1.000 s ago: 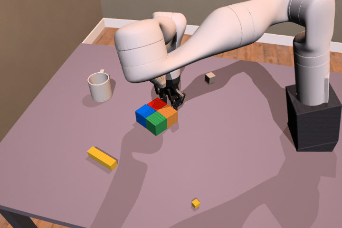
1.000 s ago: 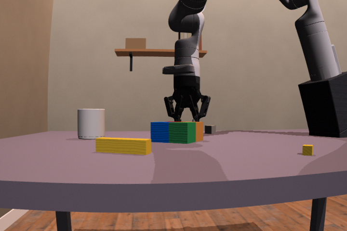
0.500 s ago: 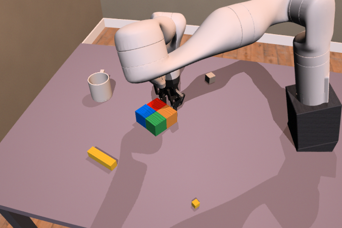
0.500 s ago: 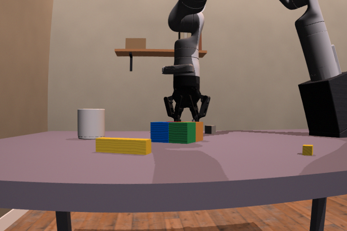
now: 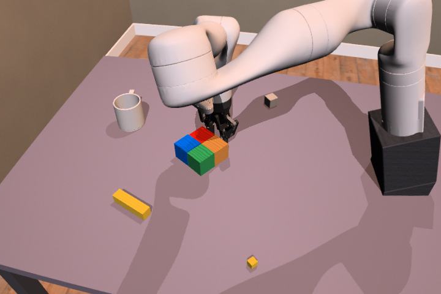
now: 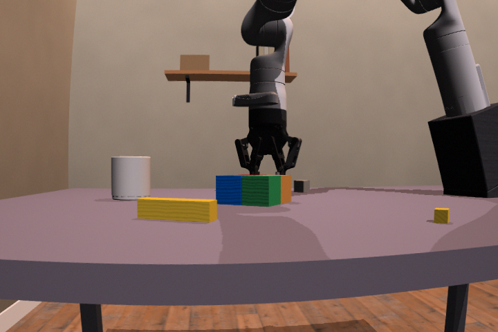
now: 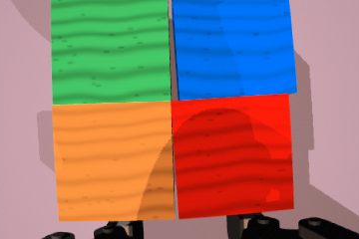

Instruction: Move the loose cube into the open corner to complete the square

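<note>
Now: hand 30 mm short of the red cube, 30 mm to the right of it and 10 mm above it. From my hand the other things lie so: orange cube: 10 mm behind, 40 mm to the left, 10 mm below; then blue cube: 50 mm ahead, 70 mm to the left, 10 mm below; then green cube: 10 mm ahead, 90 mm to the left, 10 mm below.
</note>
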